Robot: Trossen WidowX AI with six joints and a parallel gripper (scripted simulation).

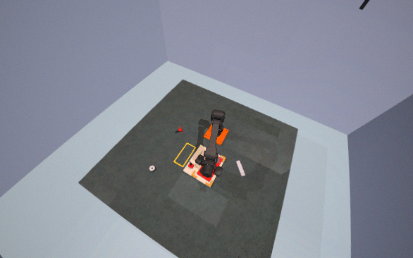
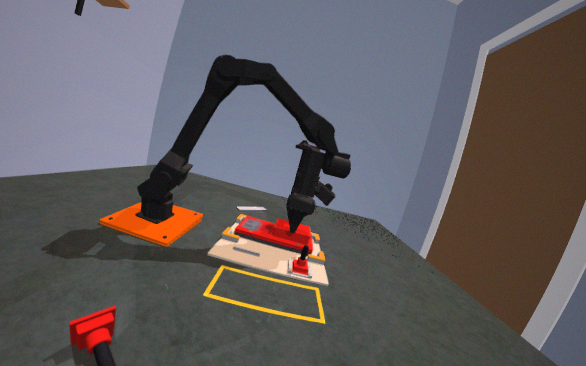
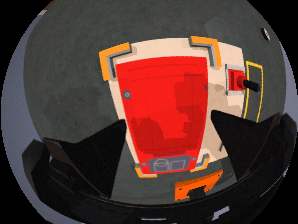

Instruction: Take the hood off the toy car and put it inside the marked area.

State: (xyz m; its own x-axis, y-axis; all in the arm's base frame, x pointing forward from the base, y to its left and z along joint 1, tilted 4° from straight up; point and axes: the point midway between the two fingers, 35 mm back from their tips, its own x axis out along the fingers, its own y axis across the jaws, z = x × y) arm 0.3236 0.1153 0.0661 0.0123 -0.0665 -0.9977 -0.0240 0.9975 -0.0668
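My gripper tip is 1 cm above the hood. Also, from my gripper tip: white wheel: 34 cm to the right, 21 cm ahead, 4 cm below; white strip: 20 cm to the left, 16 cm behind, 5 cm below.
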